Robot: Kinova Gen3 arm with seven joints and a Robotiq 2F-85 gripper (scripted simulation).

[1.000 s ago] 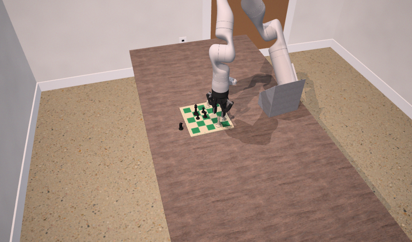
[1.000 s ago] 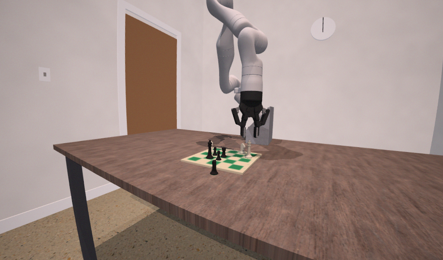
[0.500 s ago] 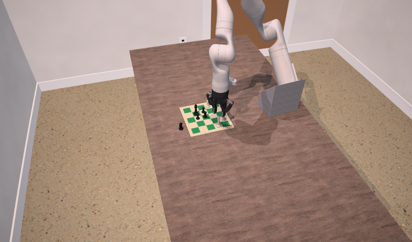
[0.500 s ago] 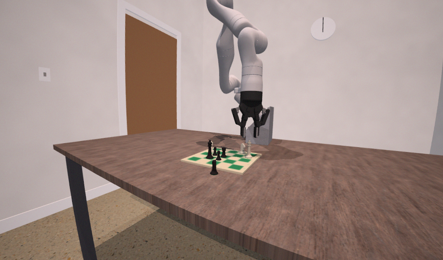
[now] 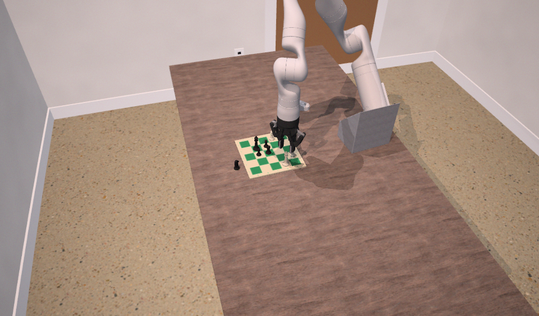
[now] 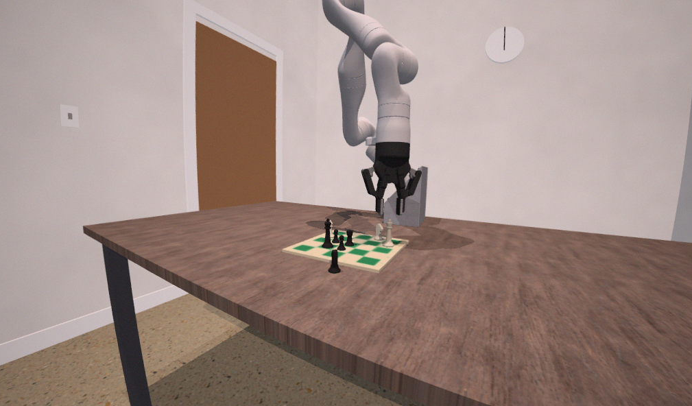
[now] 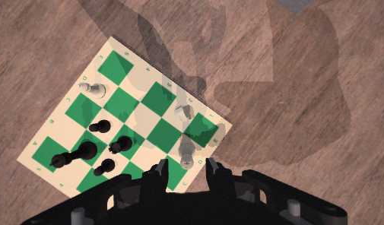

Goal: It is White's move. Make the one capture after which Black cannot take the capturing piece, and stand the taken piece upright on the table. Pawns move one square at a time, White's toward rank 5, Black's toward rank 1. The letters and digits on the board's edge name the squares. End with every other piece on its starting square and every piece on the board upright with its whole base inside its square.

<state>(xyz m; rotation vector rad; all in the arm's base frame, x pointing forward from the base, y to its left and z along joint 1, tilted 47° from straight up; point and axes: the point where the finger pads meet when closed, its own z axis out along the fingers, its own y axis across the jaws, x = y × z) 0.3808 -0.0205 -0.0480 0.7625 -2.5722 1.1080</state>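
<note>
The cream chessboard lies 30 mm ahead of my hand, 80 mm to the right of it and 90 mm below it. The rest, counted from my hand: white pawn 10 mm behind, 150 mm to the right, 70 mm below; then black king 70 mm ahead, 120 mm to the right, 60 mm below.
</note>
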